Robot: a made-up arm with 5 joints. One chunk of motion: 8 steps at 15 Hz.
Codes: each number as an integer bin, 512 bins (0 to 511) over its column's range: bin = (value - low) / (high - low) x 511, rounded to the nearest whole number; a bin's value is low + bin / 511 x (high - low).
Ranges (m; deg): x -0.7..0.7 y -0.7..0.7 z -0.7..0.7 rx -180..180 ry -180..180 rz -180..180
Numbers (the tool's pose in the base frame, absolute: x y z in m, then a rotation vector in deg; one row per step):
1: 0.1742 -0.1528 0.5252 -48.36 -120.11 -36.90
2: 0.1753 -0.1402 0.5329 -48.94 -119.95 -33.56
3: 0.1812 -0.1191 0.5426 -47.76 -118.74 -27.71
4: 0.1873 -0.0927 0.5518 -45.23 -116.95 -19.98
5: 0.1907 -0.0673 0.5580 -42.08 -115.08 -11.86
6: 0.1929 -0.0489 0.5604 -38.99 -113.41 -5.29
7: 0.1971 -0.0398 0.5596 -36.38 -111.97 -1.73
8: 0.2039 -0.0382 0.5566 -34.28 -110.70 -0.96
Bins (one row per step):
1: 319 200 447 187 85 203
2: 319 204 450 186 85 208
3: 322 212 454 188 87 216
4: 324 222 457 191 89 227
5: 325 231 459 196 92 239
6: 326 238 460 200 95 248
7: 327 241 460 204 97 253
8: 330 242 459 207 98 254

